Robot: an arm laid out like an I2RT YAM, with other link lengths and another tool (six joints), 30 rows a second.
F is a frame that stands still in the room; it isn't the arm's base.
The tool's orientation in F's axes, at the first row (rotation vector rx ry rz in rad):
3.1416, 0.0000, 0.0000
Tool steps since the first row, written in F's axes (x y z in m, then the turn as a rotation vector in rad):
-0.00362, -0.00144, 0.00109, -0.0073, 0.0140, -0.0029
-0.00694, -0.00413, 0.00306, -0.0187, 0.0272, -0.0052
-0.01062, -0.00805, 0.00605, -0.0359, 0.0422, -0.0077
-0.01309, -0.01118, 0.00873, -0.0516, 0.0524, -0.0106
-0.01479, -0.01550, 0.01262, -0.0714, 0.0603, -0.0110
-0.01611, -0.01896, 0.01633, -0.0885, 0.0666, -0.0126
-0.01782, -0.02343, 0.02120, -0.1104, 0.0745, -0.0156
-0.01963, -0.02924, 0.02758, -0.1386, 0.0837, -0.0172
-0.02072, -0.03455, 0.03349, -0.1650, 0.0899, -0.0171
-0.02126, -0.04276, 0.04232, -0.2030, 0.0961, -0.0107
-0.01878, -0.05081, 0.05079, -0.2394, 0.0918, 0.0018
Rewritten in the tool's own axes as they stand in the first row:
-0.00362, 0.00144, -0.00109, -0.0073, -0.0140, 0.0029
-0.00694, 0.00413, -0.00306, -0.0187, -0.0272, 0.0052
-0.01062, 0.00805, -0.00605, -0.0359, -0.0422, 0.0077
-0.01309, 0.01118, -0.00873, -0.0516, -0.0524, 0.0106
-0.01479, 0.01550, -0.01262, -0.0714, -0.0603, 0.0110
-0.01611, 0.01896, -0.01633, -0.0885, -0.0666, 0.0126
-0.01782, 0.02343, -0.02120, -0.1104, -0.0745, 0.0156
-0.01963, 0.02924, -0.02758, -0.1386, -0.0837, 0.0172
-0.02072, 0.03455, -0.03349, -0.1650, -0.0899, 0.0171
-0.02126, 0.04276, -0.04232, -0.2030, -0.0961, 0.0107
-0.01878, 0.05081, -0.05079, -0.2394, -0.0918, -0.0018

